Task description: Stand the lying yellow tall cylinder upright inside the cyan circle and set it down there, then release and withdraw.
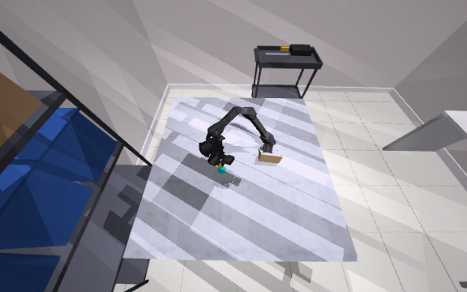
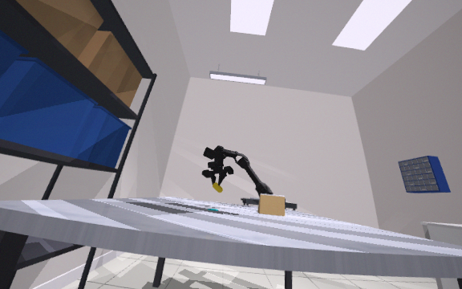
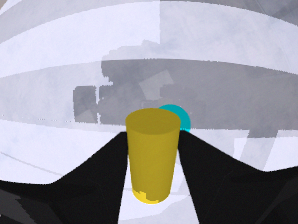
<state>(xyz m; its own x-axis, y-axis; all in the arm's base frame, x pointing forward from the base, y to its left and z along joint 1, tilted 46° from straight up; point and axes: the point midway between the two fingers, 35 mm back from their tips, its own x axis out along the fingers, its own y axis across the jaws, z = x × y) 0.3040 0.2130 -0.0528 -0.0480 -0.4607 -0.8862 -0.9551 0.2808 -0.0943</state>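
Now: gripper tip 13 cm above the cyan circle and 2 cm to the left of it. Round my gripper tip: yellow tall cylinder: 2 cm to the right, 1 cm below, 1 cm behind.
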